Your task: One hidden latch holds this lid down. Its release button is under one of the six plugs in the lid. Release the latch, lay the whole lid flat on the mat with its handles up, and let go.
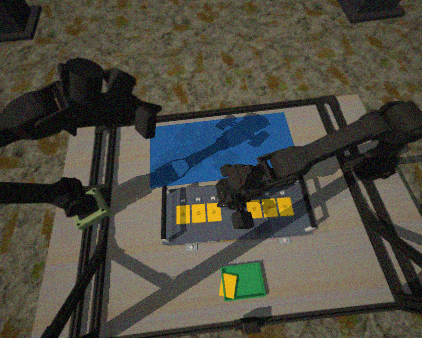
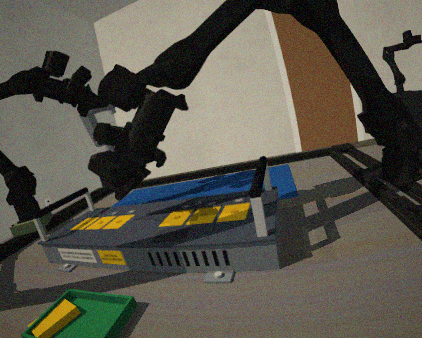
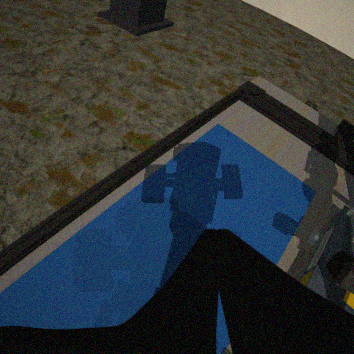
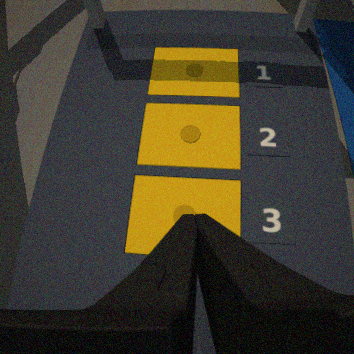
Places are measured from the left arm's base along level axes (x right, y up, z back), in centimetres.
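Where they show: left gripper, fingertip midpoint: (image 1: 161, 108) (image 2: 108, 104) (image 3: 215, 239); right gripper, fingertip midpoint: (image 1: 217, 206) (image 2: 118, 199) (image 4: 193, 225); left arm's base, origin of the base link: (image 1: 86, 207) (image 2: 30, 217); right arm's base, origin of the base link: (image 1: 365, 173) (image 2: 401, 177).
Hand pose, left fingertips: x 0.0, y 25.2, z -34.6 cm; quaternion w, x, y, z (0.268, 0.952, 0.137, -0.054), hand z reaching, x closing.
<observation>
Things, the pixels of their top centre, and the offset from my left fingertips. "spot": a spot on its surface instead. Level surfaces: height alone.
- plug 3, middle of its top: (image 4: 184, 214) (image 2: 118, 221) (image 1: 214, 211) dx +24.9, dy -25.5, dz +0.8 cm
- Plug 2, middle of its top: (image 4: 189, 132) (image 2: 100, 222) (image 1: 198, 213) dx +22.4, dy -25.5, dz +5.1 cm
- plug 1, middle of its top: (image 4: 194, 69) (image 2: 85, 223) (image 1: 183, 214) dx +19.9, dy -25.5, dz +9.4 cm
- blue mat, its level: dy -30.3 cm
- green tray, middle of its top: (image 2: 76, 316) (image 1: 242, 281) dx +46.1, dy -28.8, dz +4.9 cm
- loose yellow plug, middle of its top: (image 2: 51, 314) (image 1: 228, 285) dx +44.6, dy -28.8, dz +9.1 cm
- upright handle, surface spot: (image 2: 258, 188) spot: dx +45.7, dy -19.6, dz -20.2 cm
The grey lid (image 1: 240, 231) (image 2: 176, 236) (image 4: 298, 168) lies on its base with six yellow plugs in a row. My right gripper (image 1: 220, 201) (image 2: 122, 194) (image 4: 193, 225) is shut and empty. Its tips point at the knob of plug 3 (image 1: 214, 212) (image 2: 120, 221) (image 4: 158, 207). I cannot tell whether they touch it. Plug 2 (image 1: 198, 213) (image 4: 211, 140) and plug 1 (image 1: 183, 214) (image 4: 211, 89) lie beyond it. The blue mat (image 1: 193, 141) (image 2: 283, 181) (image 3: 88, 246) lies behind the lid. My left gripper (image 1: 145, 123) (image 3: 215, 239) is shut and empty, high above the mat's left end.
A green tray (image 1: 251, 278) (image 2: 106, 308) in front of the lid holds one loose yellow plug (image 1: 230, 286) (image 2: 59, 316). An upright handle (image 2: 258, 188) stands at the lid's right end. A black frame (image 1: 243, 108) rims the table.
</observation>
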